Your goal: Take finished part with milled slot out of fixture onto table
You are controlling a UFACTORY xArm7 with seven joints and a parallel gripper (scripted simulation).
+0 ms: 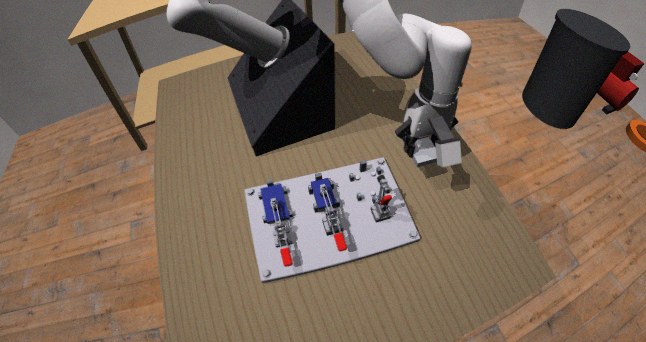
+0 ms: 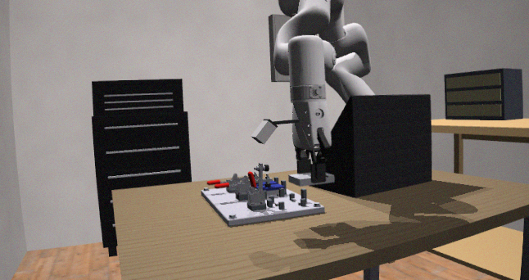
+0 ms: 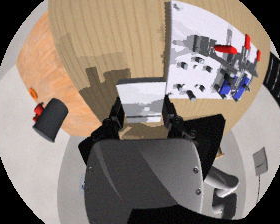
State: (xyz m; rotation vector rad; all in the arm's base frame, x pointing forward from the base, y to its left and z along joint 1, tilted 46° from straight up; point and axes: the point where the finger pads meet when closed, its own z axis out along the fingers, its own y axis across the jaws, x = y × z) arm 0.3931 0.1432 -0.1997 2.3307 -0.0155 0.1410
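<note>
The grey finished part is 10 mm below my hand and 10 mm behind it. Round my hand: grey fixture plate (240 mm to the right, 100 mm below, 40 mm ahead).
</note>
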